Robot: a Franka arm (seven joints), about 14 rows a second.
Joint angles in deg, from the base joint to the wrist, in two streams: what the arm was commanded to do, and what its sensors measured. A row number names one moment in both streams.
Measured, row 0:
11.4, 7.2, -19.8, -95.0, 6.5, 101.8, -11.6
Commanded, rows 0 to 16:
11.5, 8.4, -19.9, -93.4, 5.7, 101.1, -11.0
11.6, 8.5, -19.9, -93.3, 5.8, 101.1, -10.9
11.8, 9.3, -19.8, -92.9, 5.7, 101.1, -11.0
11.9, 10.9, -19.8, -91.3, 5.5, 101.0, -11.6
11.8, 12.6, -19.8, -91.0, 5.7, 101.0, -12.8
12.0, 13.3, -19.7, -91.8, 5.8, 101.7, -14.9
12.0, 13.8, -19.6, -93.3, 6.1, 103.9, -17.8
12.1, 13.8, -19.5, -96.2, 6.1, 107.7, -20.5
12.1, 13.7, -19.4, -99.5, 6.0, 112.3, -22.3
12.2, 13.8, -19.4, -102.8, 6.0, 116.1, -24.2
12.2, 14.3, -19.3, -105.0, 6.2, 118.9, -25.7
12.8, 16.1, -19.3, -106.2, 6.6, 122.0, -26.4
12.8, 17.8, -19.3, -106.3, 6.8, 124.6, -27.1
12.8, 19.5, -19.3, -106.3, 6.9, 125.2, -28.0
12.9, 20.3, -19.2, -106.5, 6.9, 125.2, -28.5
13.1, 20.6, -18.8, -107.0, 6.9, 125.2, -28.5
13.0, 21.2, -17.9, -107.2, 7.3, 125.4, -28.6
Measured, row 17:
12.7, 21.0, -18.6, -106.4, 6.5, 124.4, -27.2
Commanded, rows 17 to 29:
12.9, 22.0, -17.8, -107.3, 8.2, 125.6, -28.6
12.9, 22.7, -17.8, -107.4, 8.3, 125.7, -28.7
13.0, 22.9, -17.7, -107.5, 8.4, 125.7, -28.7
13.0, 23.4, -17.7, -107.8, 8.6, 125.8, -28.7
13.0, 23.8, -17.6, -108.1, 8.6, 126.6, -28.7
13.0, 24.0, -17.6, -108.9, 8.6, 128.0, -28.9
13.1, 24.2, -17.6, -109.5, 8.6, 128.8, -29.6
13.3, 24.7, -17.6, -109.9, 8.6, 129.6, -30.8
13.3, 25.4, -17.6, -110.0, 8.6, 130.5, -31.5
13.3, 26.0, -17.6, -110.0, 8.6, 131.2, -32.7
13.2, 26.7, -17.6, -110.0, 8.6, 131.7, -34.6
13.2, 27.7, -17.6, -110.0, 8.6, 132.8, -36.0
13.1, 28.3, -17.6, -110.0, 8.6, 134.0, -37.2
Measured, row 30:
12.9, 27.4, -17.3, -109.3, 7.4, 131.3, -33.8
